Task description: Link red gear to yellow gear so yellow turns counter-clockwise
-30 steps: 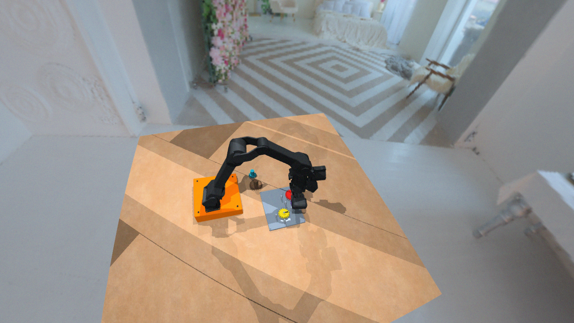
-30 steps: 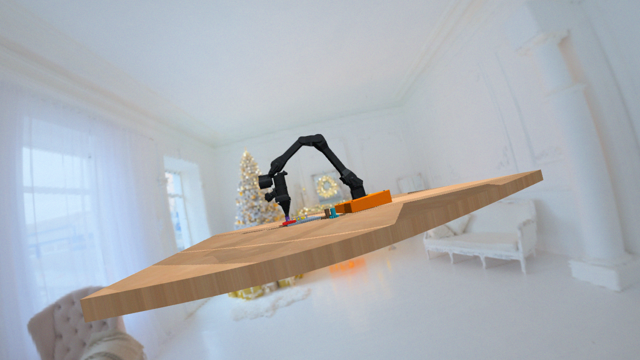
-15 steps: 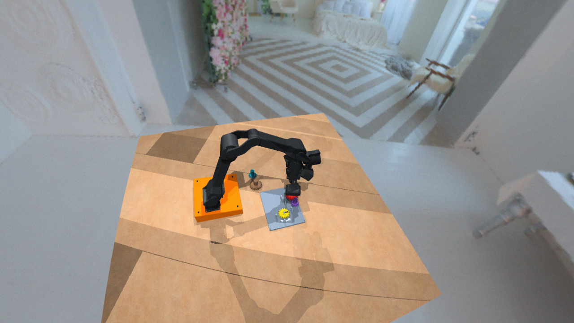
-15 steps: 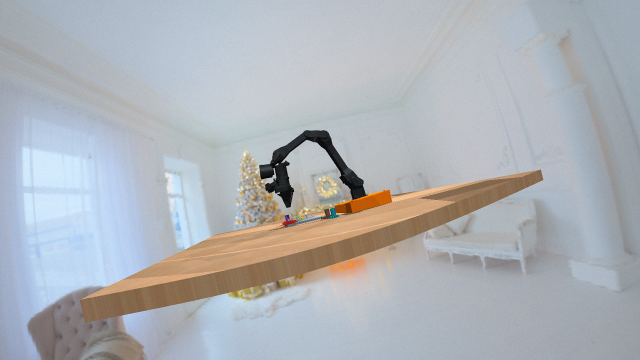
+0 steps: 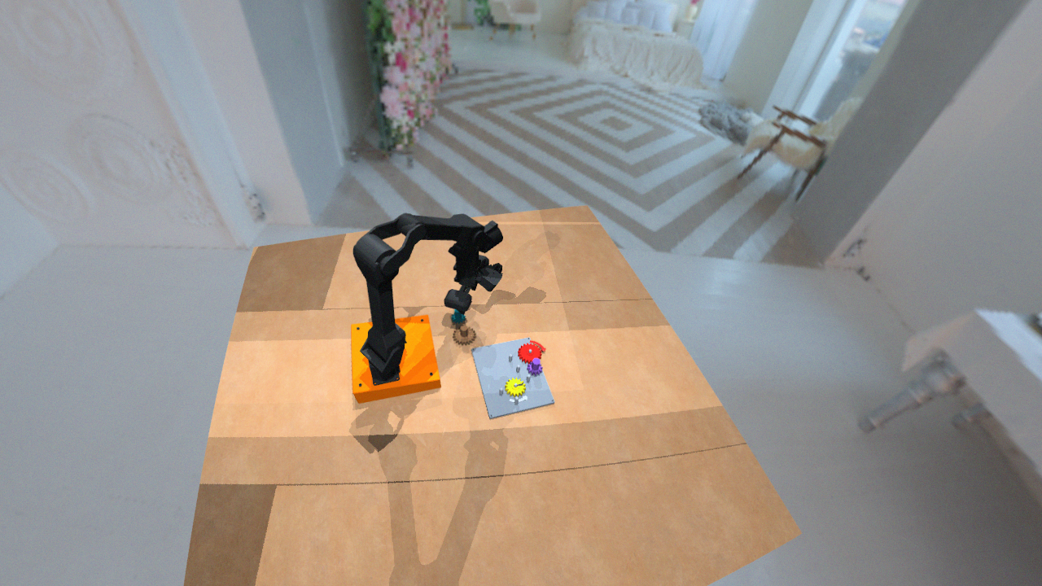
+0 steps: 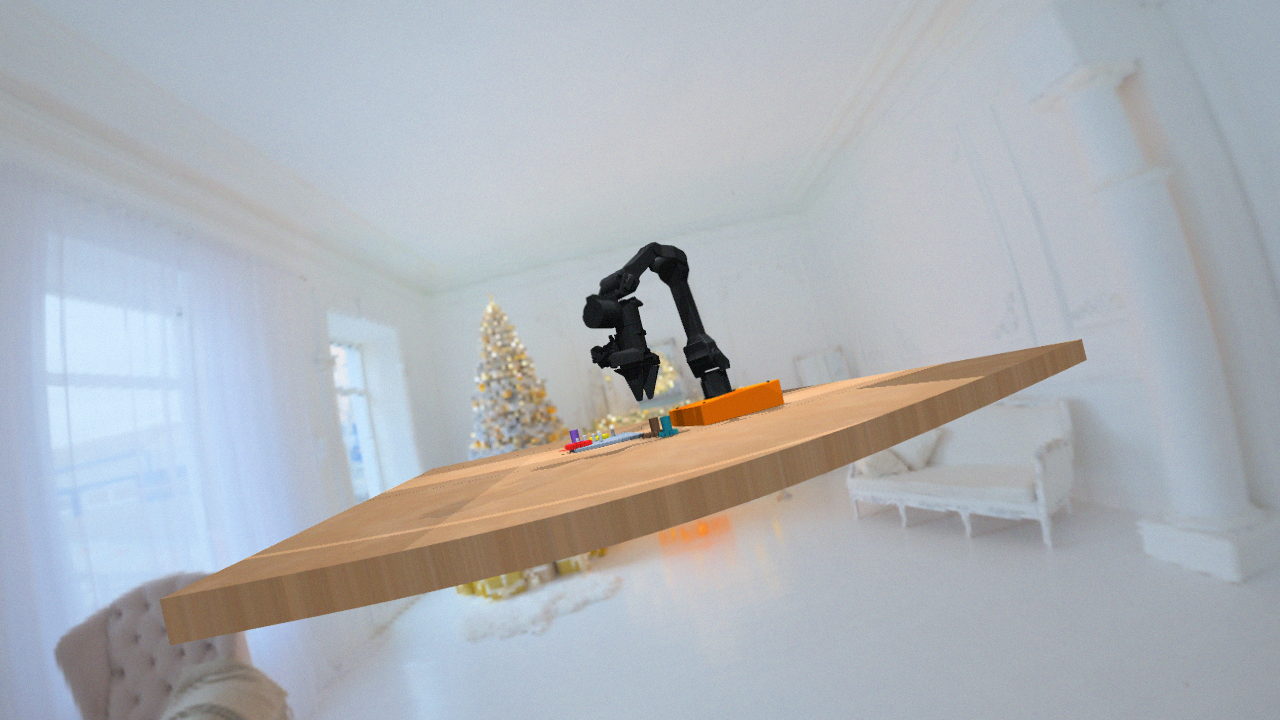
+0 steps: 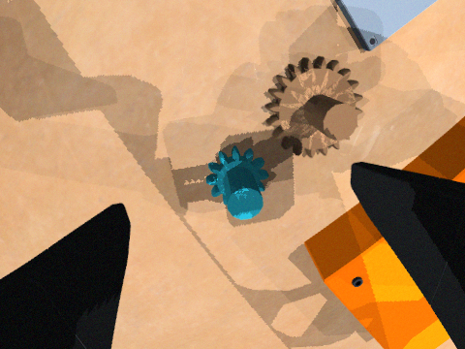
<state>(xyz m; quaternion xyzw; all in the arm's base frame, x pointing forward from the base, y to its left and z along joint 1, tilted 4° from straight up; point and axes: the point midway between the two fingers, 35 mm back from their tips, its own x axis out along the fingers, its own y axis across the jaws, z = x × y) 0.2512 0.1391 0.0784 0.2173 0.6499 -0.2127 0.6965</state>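
Right now my gripper tip is 7 cm above the teal gear, 3 cm past it and 1 cm to the right of it. Also, from my gripper tip: red gear 17 cm to the right, 12 cm ahead, 7 cm below; red arrow 16 cm ahead, 15 cm to the right, 7 cm below; brown gear 7 cm below, 5 cm to the right, 3 cm behind.
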